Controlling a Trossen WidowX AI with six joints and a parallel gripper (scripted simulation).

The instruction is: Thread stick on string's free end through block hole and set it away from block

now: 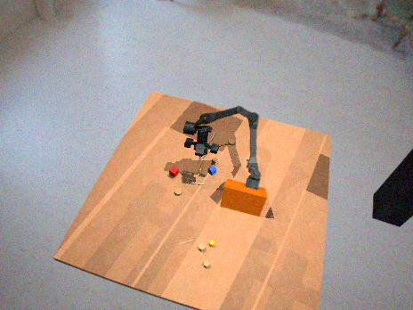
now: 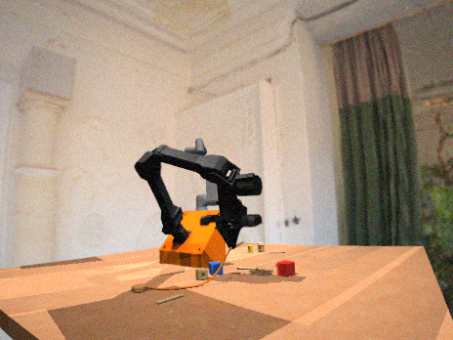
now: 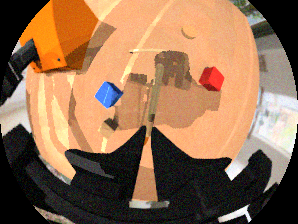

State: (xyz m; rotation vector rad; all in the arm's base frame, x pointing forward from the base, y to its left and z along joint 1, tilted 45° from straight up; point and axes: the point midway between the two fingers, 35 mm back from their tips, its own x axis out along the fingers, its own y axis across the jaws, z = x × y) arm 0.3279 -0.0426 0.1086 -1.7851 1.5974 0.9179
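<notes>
The small wooden block is 8 cm behind my gripper tip, 6 cm to the right of it and 7 cm below it. The rest, counted from my gripper tip: red cube (12 cm ahead, 11 cm to the left, 7 cm below); thin wooden stick (1 cm to the left); blue cube (8 cm behind, 2 cm to the left, 7 cm below).
</notes>
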